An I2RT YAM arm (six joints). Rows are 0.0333 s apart.
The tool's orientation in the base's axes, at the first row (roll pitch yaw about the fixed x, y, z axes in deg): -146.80 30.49 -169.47
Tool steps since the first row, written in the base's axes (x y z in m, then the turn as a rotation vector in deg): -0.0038 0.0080 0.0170 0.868 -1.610 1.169; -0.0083 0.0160 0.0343 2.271 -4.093 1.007; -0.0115 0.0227 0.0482 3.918 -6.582 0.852; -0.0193 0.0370 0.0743 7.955 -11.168 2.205; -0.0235 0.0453 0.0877 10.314 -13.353 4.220; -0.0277 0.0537 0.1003 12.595 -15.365 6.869; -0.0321 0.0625 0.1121 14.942 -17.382 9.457; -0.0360 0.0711 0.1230 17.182 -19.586 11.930; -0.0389 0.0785 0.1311 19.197 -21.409 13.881; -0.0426 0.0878 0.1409 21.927 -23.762 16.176; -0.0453 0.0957 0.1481 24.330 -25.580 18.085; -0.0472 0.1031 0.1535 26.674 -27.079 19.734; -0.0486 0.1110 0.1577 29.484 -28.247 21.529
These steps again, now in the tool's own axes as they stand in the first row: -0.0067 -0.0015 -0.0179 -1.075 -1.853 0.348; -0.0129 -0.0032 -0.0364 -1.790 -3.777 2.335; -0.0183 -0.0043 -0.0512 -2.715 -5.680 4.446; -0.0272 -0.0051 -0.0806 -6.100 -9.839 7.672; -0.0317 -0.0046 -0.0963 -8.776 -12.414 8.447; -0.0359 -0.0038 -0.1114 -11.736 -15.147 8.644; -0.0395 -0.0022 -0.1262 -14.720 -17.848 8.922; -0.0431 -0.0003 -0.1401 -17.525 -20.671 9.313; -0.0459 0.0020 -0.1508 -19.935 -22.941 9.789; -0.0492 0.0051 -0.1641 -23.042 -25.751 10.631; -0.0518 0.0083 -0.1743 -25.760 -27.951 11.336; -0.0541 0.0119 -0.1826 -28.347 -29.756 12.051; -0.0563 0.0167 -0.1900 -31.454 -31.286 12.749
